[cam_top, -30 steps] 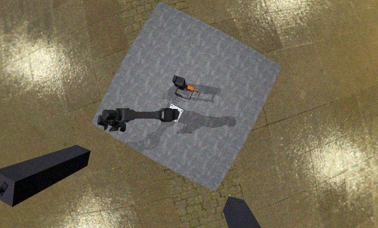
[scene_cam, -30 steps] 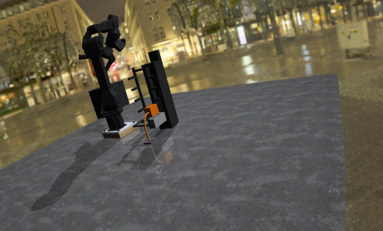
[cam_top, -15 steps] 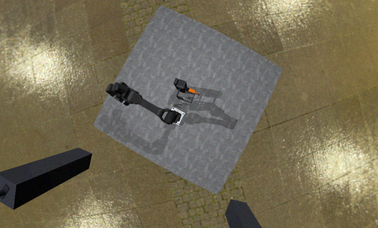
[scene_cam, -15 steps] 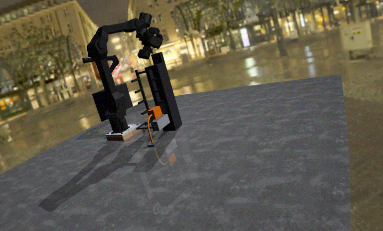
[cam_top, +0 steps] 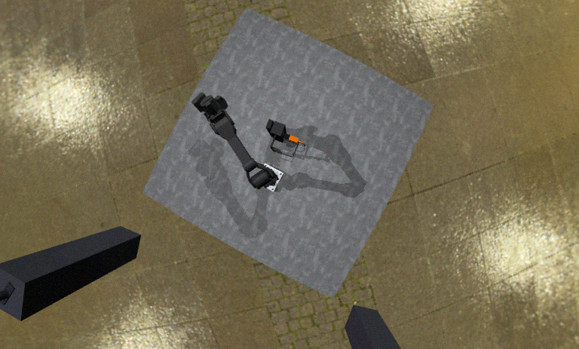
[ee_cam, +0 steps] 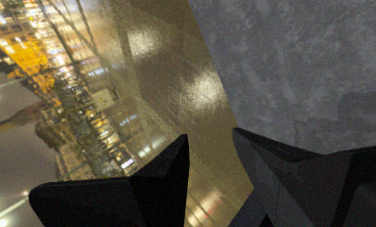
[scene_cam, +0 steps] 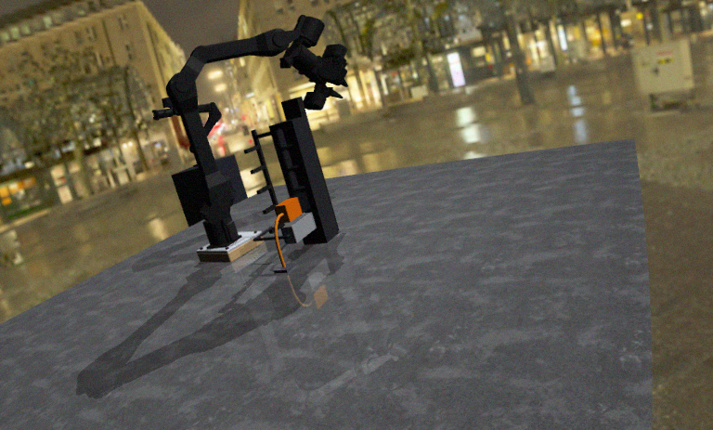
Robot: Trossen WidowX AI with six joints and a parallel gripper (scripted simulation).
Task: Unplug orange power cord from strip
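My gripper tip is now 420 mm to the left of the orange plug and 180 mm above it.
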